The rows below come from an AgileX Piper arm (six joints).
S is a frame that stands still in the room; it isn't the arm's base.
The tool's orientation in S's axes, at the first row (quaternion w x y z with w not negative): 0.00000, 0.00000, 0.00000, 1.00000
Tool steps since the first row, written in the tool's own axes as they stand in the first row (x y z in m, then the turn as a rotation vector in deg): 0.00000, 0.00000, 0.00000, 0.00, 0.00, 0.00; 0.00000, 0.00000, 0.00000, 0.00, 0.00, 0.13; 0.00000, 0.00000, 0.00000, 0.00, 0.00, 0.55; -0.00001, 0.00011, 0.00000, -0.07, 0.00, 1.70; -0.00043, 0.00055, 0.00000, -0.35, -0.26, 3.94; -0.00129, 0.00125, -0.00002, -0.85, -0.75, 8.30; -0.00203, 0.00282, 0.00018, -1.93, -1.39, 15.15
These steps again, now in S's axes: 0.00000, 0.00000, 0.00000, 0.00, 0.00, 0.00; 0.00000, 0.00000, 0.00000, 0.00, 0.00, 0.13; 0.00000, 0.00000, 0.00000, 0.00, 0.00, 0.55; 0.00001, -0.00011, 0.00000, 0.07, 0.00, 1.70; 0.00043, -0.00055, 0.00000, 0.35, 0.26, 3.94; 0.00129, -0.00125, -0.00002, 0.85, 0.75, 8.30; 0.00203, -0.00282, 0.00018, 1.93, 1.39, 15.15
